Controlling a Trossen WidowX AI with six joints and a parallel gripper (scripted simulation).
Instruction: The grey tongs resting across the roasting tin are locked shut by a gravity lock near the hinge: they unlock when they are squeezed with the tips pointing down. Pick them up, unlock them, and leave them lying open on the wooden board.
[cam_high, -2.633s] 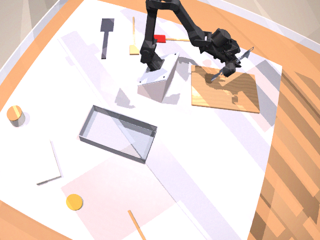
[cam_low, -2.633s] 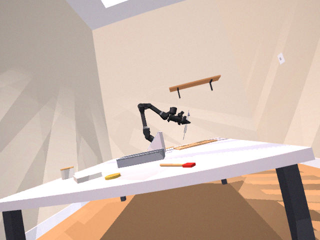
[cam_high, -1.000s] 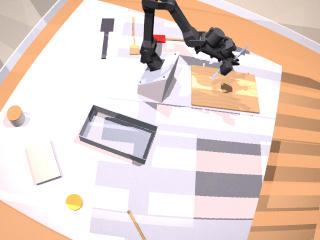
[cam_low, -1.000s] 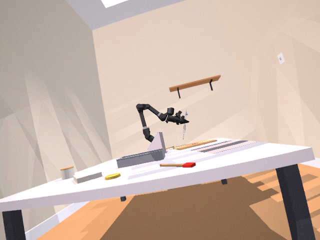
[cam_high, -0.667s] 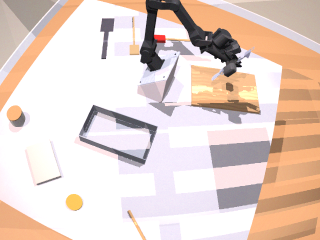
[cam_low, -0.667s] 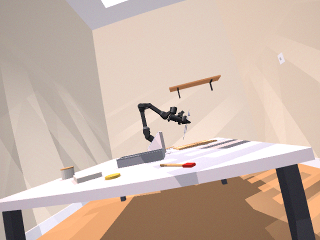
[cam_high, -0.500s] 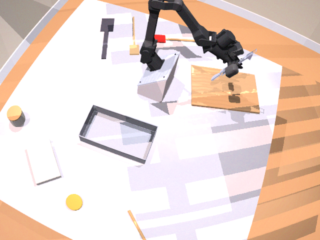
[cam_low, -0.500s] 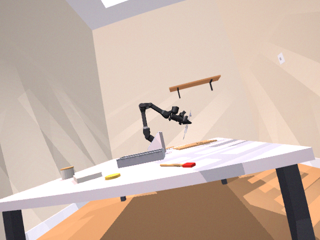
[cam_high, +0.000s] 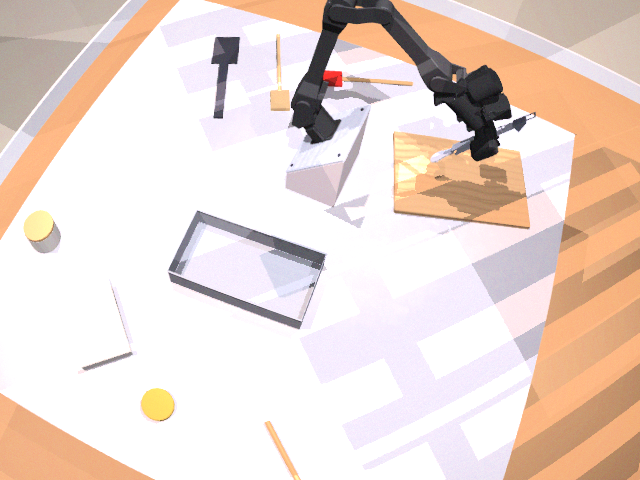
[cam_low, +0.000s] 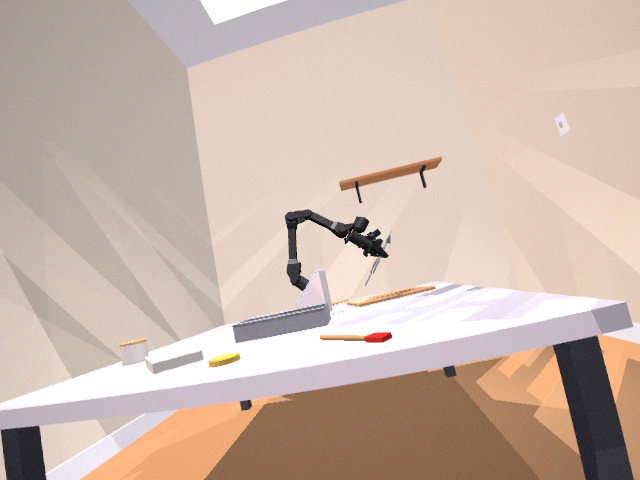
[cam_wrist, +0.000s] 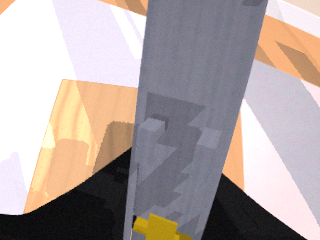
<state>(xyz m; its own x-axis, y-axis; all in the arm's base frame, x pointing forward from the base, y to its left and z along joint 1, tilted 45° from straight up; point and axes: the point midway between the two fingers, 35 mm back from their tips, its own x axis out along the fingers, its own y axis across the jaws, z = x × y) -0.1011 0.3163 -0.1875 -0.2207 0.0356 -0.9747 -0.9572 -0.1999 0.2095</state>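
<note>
Right now my gripper tip is 1 cm short of the yellow lock piece, 3 cm to the left of it and 2 cm below it. Also, from my gripper tip: wooden board 4 cm to the right, 18 cm below; then roasting tin 46 cm ahead, 42 cm to the right, 16 cm below; then red spatula 19 cm behind, 40 cm to the right, 18 cm below.
</note>
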